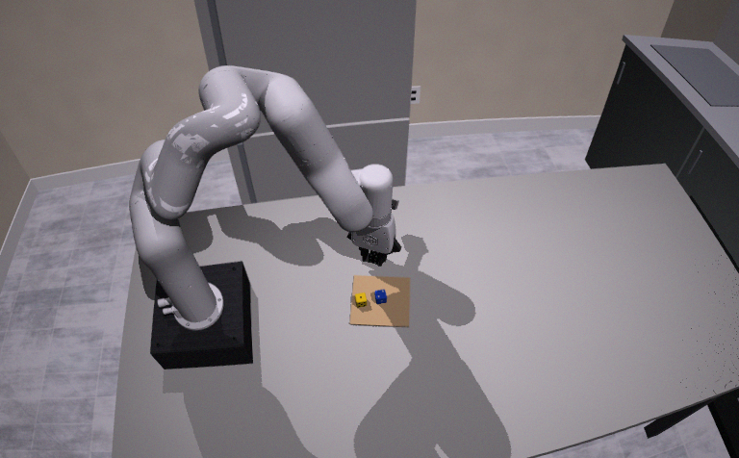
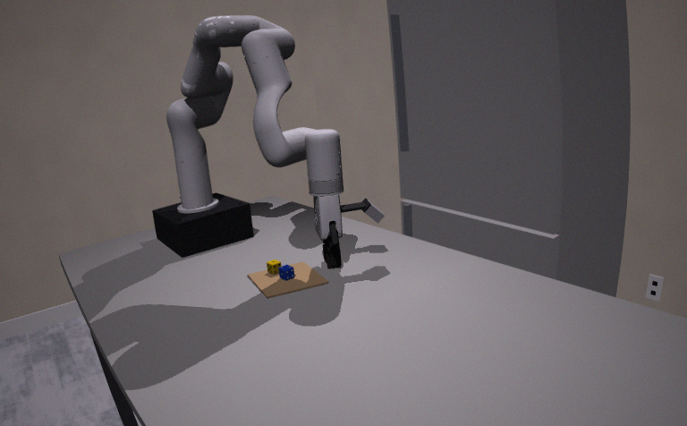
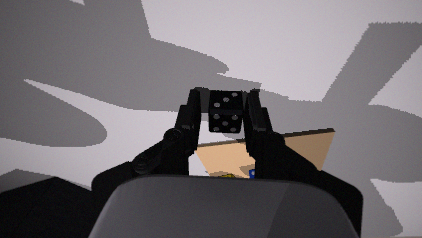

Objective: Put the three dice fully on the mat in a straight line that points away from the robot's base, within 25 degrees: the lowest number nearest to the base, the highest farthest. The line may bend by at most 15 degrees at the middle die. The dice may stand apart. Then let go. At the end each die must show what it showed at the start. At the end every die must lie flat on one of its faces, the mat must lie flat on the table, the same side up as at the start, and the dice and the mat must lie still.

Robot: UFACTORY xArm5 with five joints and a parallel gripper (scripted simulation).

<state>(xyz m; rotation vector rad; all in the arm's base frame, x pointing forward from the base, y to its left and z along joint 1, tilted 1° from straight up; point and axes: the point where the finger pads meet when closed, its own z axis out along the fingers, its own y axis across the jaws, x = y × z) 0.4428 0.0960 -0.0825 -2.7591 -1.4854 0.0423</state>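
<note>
My gripper is now 10 mm above the black die. From my hand the other things lie so: blue die: 120 mm to the right, 20 mm behind, 10 mm below; mat: 120 mm to the right, 20 mm below, 20 mm behind; yellow die: 120 mm to the right, 60 mm behind, 10 mm below.
</note>
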